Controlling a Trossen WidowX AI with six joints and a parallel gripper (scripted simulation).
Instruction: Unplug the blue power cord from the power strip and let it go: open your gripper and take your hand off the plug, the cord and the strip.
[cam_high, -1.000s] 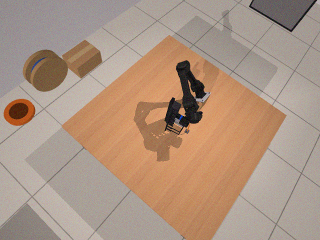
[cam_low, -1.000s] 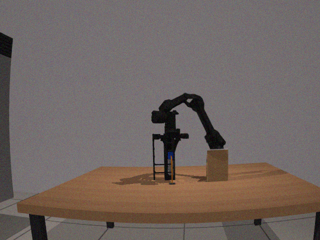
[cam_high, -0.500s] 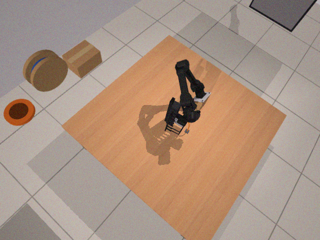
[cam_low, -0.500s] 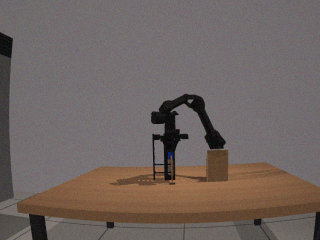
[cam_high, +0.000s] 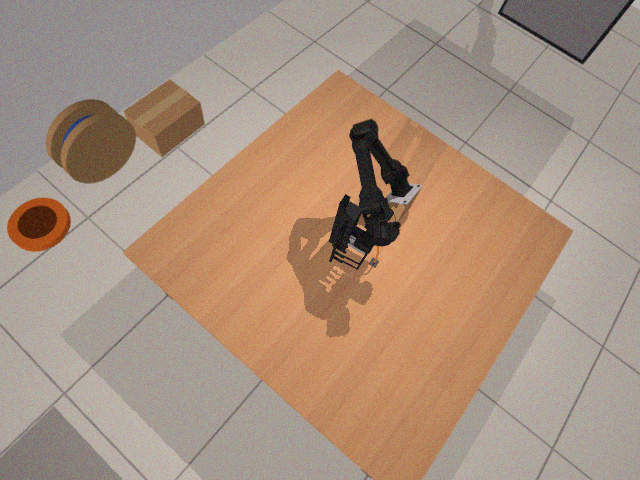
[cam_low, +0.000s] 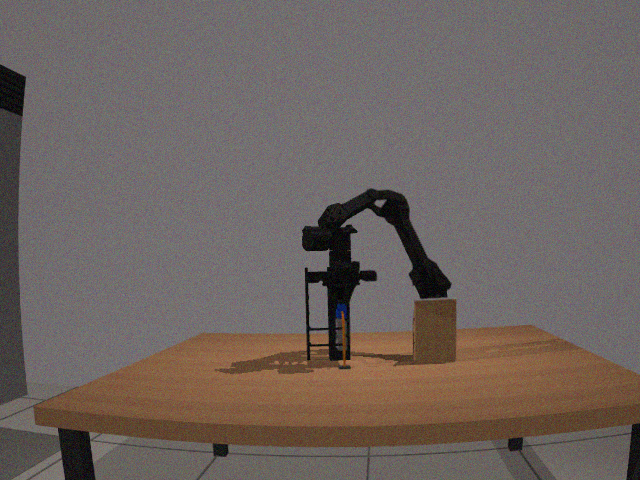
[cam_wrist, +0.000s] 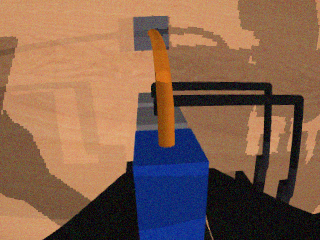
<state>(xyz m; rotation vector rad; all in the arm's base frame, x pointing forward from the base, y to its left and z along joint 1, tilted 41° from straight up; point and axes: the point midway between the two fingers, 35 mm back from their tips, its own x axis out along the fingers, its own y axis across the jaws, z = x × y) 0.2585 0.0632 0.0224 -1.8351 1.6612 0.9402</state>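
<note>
The blue plug lies 1 cm ahead of my gripper tip and 3 cm to the right of it.
</note>
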